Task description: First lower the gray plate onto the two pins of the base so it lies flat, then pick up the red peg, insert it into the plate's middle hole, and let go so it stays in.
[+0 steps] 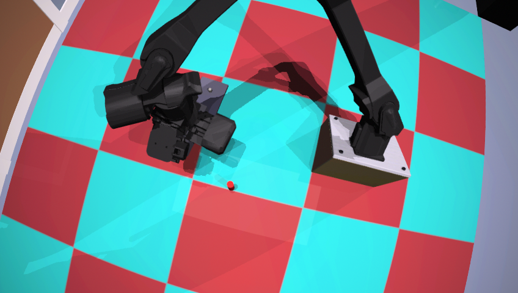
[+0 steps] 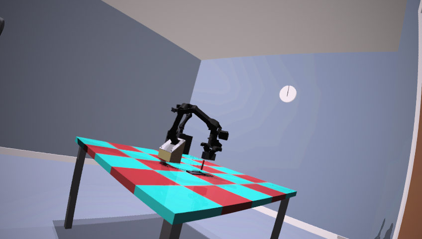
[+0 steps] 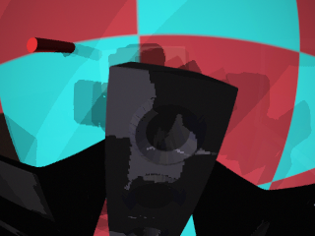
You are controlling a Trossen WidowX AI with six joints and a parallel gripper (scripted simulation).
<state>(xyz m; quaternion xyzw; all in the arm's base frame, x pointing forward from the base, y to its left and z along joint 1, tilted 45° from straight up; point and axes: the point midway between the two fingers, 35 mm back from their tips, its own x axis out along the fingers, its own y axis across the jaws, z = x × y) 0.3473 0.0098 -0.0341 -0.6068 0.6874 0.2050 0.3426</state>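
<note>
My gripper tip is 10 cm to the left of the dark base and 11 cm above it. The rest, counted from my gripper tip: gray plate (3 cm above); red peg (10 cm behind, 8 cm to the left, 7 cm below).
</note>
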